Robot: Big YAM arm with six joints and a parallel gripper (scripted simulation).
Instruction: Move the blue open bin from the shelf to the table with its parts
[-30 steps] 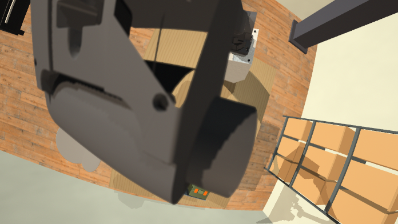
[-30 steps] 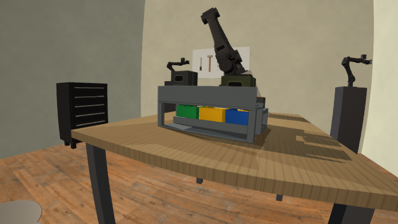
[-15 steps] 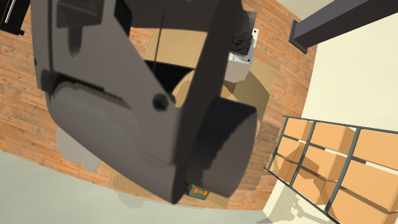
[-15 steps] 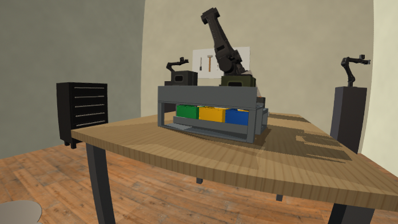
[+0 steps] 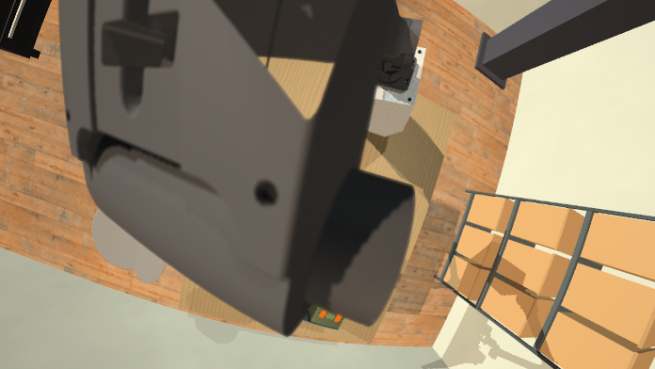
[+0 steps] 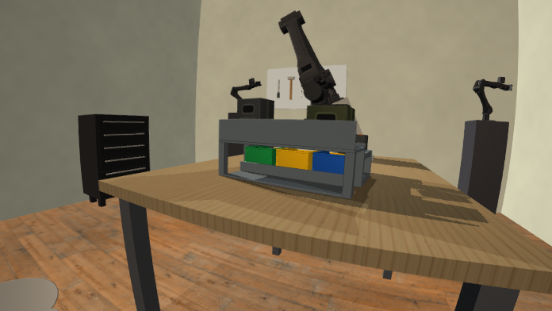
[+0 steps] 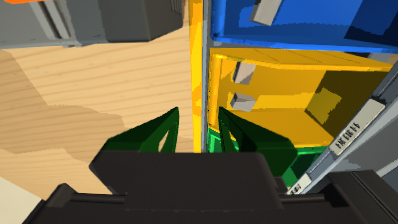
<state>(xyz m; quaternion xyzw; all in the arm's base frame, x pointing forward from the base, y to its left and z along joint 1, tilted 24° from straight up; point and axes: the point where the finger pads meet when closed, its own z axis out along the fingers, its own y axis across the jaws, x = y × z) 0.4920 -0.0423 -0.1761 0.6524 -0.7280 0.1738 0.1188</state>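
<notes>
Right now my hand is 20 mm above the yellow rod. Round my hand: grey case: 120 mm to the left, 40 mm behind, 20 mm below; then yellow bin: 100 mm ahead, 40 mm below, 10 mm to the right; then blue open bin: 110 mm ahead, 100 mm to the left, 40 mm below.
</notes>
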